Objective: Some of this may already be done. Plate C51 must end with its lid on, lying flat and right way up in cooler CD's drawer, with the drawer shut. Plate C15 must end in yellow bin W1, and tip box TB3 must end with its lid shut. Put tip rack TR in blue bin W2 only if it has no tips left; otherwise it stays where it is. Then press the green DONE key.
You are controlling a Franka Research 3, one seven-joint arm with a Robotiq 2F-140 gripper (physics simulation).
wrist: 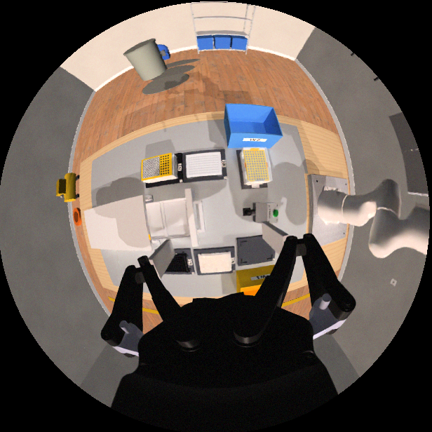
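Note:
My gripper [216, 239] is open and empty, high above the table. The white cooler [115, 222] is at left; its drawer [170, 218] is pulled out and no plate shows in it. A white plate [204, 165] lies in a dark nest at the back, and a cream plate [215, 262] in a front nest. A yellow-topped rack [159, 168] is part grey, part dark holes. Another yellow-topped rack [256, 166] has pale dots throughout. Their labels are unreadable. Blue bin W2 [254, 139] is at the back. The yellow bin [252, 276] is partly hidden by my gripper. The green key [275, 213] is on a grey box.
A dark nest [254, 251] with no plate lies beside the cream plate. A black item [180, 262] sits in the front left nest, partly behind my left finger. The white arm [345, 207] stands at right on its metal base plate [327, 235].

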